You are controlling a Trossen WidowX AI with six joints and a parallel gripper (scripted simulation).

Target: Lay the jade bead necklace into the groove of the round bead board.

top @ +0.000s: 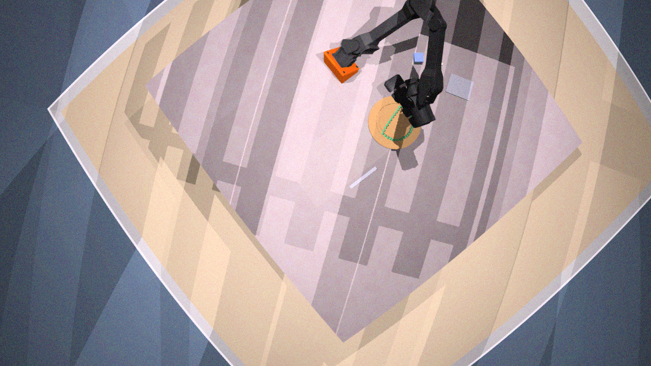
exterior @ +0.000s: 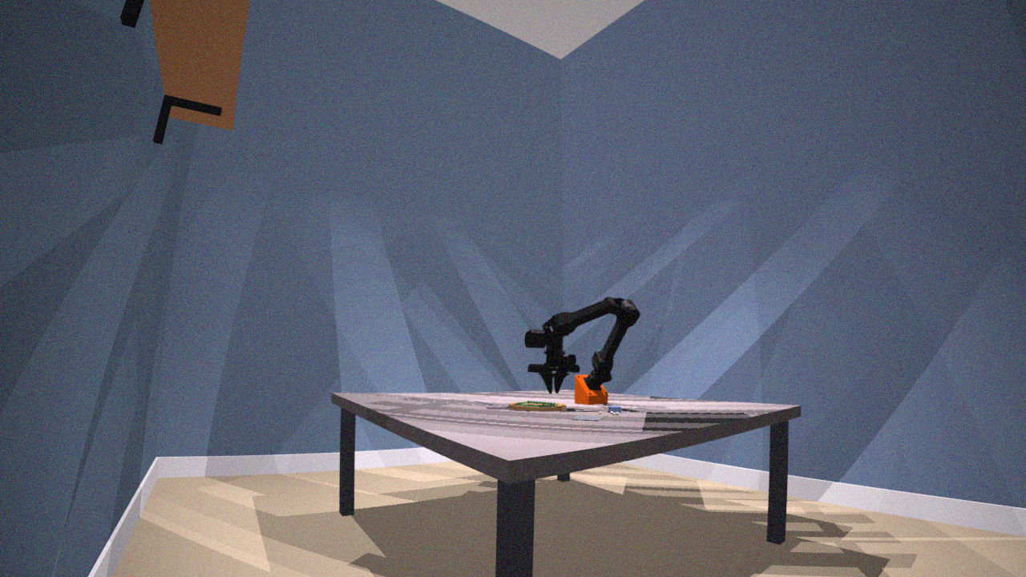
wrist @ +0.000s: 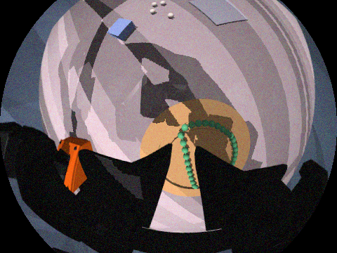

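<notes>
Right now my gripper tip is 4 cm short of the round tan bead board, 5 cm to the left of it and 4 cm above it. Round my gripper tip: white strip (14 cm ahead, 26 cm to the right, 5 cm below); then pale square sheet (6 cm ahead, 26 cm to the left, 5 cm below); then blue cube (12 cm behind, 18 cm to the left, 4 cm below).
</notes>
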